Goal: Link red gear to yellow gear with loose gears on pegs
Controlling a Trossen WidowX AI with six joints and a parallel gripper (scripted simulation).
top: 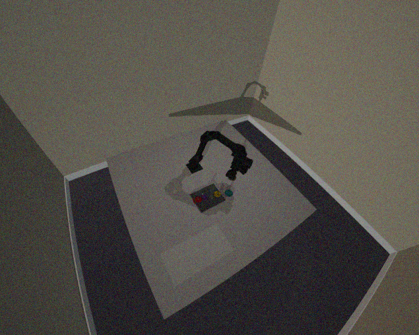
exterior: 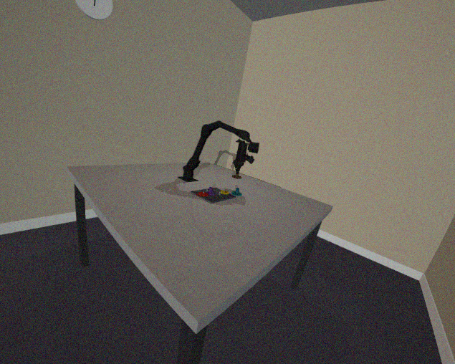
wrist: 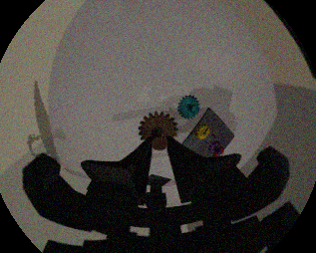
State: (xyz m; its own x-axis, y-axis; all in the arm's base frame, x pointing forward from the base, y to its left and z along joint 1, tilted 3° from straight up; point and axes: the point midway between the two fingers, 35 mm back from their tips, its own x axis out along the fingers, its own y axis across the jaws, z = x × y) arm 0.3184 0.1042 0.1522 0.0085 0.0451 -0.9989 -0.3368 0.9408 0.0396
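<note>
Now: the purple gear 25 cm to the right of my gripper tip, 9 cm below it and 3 cm behind it. From my gripper tip the other things lie so: brown gear (1 cm below); then yellow gear (15 cm to the right, 10 cm below, 1 cm ahead); then teal gear (10 cm below, 7 cm to the right, 6 cm ahead).
</note>
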